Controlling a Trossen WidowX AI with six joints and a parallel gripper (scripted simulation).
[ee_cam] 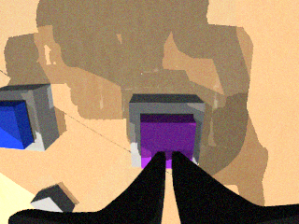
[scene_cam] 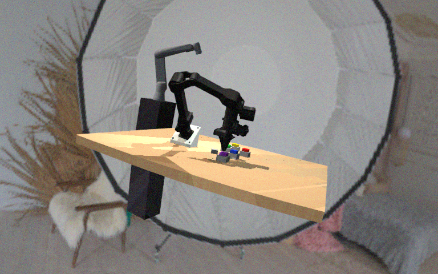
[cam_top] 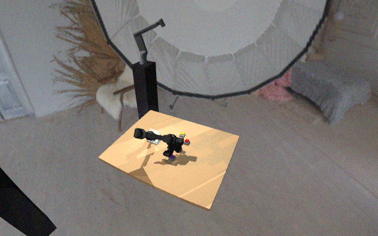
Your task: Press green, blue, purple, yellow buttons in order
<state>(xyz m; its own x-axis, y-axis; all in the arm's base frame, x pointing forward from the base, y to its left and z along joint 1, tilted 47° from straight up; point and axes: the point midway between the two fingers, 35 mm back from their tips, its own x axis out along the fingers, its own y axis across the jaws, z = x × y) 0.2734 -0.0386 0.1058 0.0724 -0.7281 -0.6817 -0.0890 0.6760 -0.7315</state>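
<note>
My gripper tip is now 1 cm above the purple button. From my gripper tip the other things lie so: green button: 22 cm to the left, 9 cm behind, 1 cm below; then blue button: 12 cm to the left, 1 cm below; then small grey block: 11 cm to the left, 10 cm behind, 4 cm below.
</note>
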